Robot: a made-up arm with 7 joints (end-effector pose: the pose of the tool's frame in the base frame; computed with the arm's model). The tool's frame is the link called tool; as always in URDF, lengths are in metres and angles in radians.
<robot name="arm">
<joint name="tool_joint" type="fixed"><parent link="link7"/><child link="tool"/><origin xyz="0.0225 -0.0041 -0.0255" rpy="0 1.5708 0"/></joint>
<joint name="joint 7" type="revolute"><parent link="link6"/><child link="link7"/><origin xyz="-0.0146 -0.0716 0.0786"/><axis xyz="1 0 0"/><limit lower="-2.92" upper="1.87" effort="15" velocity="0.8"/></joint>
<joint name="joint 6" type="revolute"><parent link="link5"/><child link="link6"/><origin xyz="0.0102 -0.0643 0.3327"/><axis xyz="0 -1 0"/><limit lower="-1.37" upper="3.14" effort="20" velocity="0.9"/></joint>
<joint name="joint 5" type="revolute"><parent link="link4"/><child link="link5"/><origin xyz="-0.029 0.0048 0.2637"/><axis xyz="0 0 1"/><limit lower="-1.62" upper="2.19" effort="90" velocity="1.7"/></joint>
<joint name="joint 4" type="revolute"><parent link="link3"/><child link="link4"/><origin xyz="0.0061 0.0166 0.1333"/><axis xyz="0 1 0"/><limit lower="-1.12" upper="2.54" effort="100" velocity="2.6"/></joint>
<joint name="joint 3" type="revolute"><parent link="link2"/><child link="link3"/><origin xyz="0.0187 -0.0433 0.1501"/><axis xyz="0 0 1"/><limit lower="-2.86" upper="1.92" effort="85" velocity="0.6"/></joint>
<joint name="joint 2" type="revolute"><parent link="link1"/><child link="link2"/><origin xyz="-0.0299 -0.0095 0.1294"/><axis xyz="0 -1 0"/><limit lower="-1.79" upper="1.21" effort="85" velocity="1.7"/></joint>
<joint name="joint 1" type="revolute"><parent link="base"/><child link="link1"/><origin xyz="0.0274 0.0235 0.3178"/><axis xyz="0 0 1"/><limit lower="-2.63" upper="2.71" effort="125" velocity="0.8"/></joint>
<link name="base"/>
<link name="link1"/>
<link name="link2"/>
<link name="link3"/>
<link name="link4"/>
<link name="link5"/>
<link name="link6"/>
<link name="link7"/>
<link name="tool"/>
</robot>
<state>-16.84 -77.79 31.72 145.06 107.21 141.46 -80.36</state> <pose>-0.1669 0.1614 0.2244 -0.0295 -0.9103 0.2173 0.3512</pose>
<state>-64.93 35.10 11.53 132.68 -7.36 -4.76 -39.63</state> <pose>0.1611 -0.4616 0.6420 -0.1403 -0.9763 -0.0008 0.1649</pose>
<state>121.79 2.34 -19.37 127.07 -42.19 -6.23 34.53</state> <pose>0.0376 0.6301 0.4363 -0.5649 0.6757 -0.4298 0.1990</pose>
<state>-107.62 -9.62 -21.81 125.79 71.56 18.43 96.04</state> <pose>-0.3471 -0.2966 0.1996 -0.6235 0.5972 -0.5035 0.0329</pose>
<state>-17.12 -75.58 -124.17 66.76 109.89 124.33 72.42</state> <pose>0.1648 -0.5687 0.8291 0.1802 -0.0973 -0.0075 0.9788</pose>
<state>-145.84 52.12 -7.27 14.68 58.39 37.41 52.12</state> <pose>0.4373 0.4695 1.1859 0.1559 0.2756 -0.4363 0.8422</pose>
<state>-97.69 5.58 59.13 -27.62 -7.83 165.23 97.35</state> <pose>-0.2945 0.2251 1.1569 -0.7584 -0.2511 0.2683 0.5383</pose>
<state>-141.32 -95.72 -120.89 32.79 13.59 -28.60 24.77</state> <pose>-0.8008 -0.2063 0.6278 -0.5568 0.3435 0.1396 0.7433</pose>
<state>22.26 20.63 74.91 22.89 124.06 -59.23 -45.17</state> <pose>-0.4338 0.1433 1.2041 0.7576 0.5864 -0.2105 0.1947</pose>
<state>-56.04 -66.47 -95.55 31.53 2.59 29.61 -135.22</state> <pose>0.1418 -0.7867 0.9360 0.2990 -0.6252 0.0671 0.7178</pose>
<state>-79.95 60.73 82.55 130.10 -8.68 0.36 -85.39</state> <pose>0.5251 -0.0828 0.5862 0.4434 -0.6780 0.2385 0.5356</pose>
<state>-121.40 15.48 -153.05 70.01 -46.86 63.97 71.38</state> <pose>0.1322 0.7385 0.9293 -0.2484 0.7471 0.4634 0.4067</pose>
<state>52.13 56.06 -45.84 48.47 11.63 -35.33 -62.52</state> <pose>0.1821 -0.6259 1.0698 -0.5227 0.6510 0.1533 0.5286</pose>
